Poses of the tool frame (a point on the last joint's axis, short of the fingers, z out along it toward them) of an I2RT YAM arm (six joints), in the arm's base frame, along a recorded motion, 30 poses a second.
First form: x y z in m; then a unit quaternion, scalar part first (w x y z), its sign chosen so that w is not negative.
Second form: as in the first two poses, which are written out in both.
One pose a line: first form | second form
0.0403 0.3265 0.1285 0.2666 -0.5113 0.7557 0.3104 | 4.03 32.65 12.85 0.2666 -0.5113 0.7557 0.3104
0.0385 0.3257 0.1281 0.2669 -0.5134 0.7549 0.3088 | 3.85 32.57 12.81 0.2669 -0.5134 0.7549 0.3088
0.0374 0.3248 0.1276 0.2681 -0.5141 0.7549 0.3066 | 3.74 32.48 12.76 0.2681 -0.5141 0.7549 0.3066
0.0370 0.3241 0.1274 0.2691 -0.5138 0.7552 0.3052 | 3.70 32.41 12.74 0.2691 -0.5138 0.7552 0.3052
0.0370 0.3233 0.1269 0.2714 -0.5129 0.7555 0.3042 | 3.70 32.33 12.69 0.2714 -0.5129 0.7555 0.3042
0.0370 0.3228 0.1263 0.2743 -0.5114 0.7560 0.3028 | 3.70 32.28 12.63 0.2743 -0.5114 0.7560 0.3028
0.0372 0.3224 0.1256 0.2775 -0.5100 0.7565 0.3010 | 3.72 32.24 12.56 0.2775 -0.5100 0.7565 0.3010
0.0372 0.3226 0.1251 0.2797 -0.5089 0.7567 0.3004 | 3.72 32.26 12.51 0.2797 -0.5089 0.7567 0.3004
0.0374 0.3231 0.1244 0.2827 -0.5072 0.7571 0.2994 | 3.74 32.31 12.44 0.2827 -0.5072 0.7571 0.2994
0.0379 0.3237 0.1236 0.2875 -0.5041 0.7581 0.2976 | 3.79 32.37 12.36 0.2875 -0.5041 0.7581 0.2976
